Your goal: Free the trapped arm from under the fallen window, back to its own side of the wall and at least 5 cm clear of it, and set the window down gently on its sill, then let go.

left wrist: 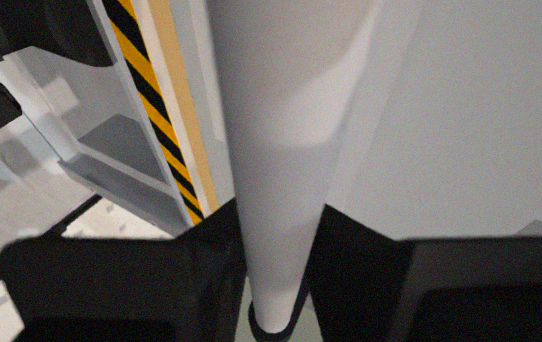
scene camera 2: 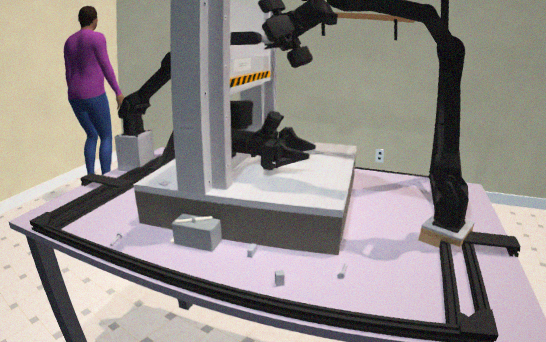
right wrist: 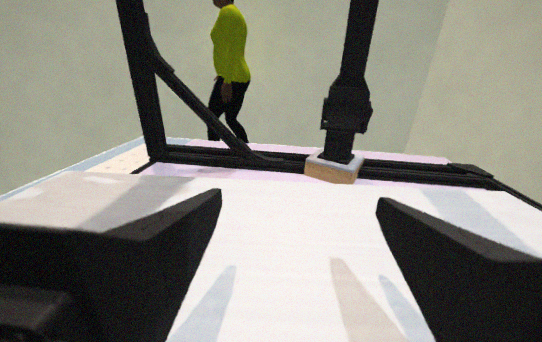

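Seen in the pictures: left gripper, between the fingertips: [scene camera 2: 263, 45]; right gripper, between the fingertips: [scene camera 2: 312, 151] [right wrist: 298, 200]; left arm's base, origin of its link: [scene camera 2: 449, 223] [right wrist: 336, 156]; right arm's base, origin of its link: [scene camera 2: 133, 133].
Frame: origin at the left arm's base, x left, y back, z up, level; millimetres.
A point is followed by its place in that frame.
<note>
The window [scene camera 2: 252, 62] @(x 142, y -486, z 311 mm), with a black-and-orange striped lower edge [left wrist: 159, 117] @(x 118, y -500, z 273 mm), is held up in the grey wall frame [scene camera 2: 189, 100], above the right arm. My left gripper [scene camera 2: 267, 44] @(x 105, y -486, z 354 mm) [left wrist: 273, 200] @(x 105, y -486, z 354 mm) is shut on the window's grey handle bar [left wrist: 282, 125]. My right gripper [scene camera 2: 312, 151] @(x 72, y -350, z 99 mm) [right wrist: 298, 200] @(x 72, y -350, z 99 mm) is open and empty, low over the white platform top [scene camera 2: 300, 187] @(x 189, y -281, z 60 mm) [right wrist: 280, 230] @(x 54, y -334, z 60 mm). It is through the opening, on the picture-right side of the wall. A gap shows between the striped edge and the right arm's wrist. The post hides much of the sill.
The left arm's base block [scene camera 2: 442, 234] @(x 50, y 4, z -5 mm) [right wrist: 332, 170] @(x 10, y -50, z -11 mm) stands on the table. A grey block [scene camera 2: 196, 235] and several small parts, one a small grey block [scene camera 2: 279, 278] @(x 367, y -161, z -21 mm), lie before the platform. A shelf [scene camera 2: 375, 17] is behind the left arm. A person [scene camera 2: 86, 65] stands behind the table.
</note>
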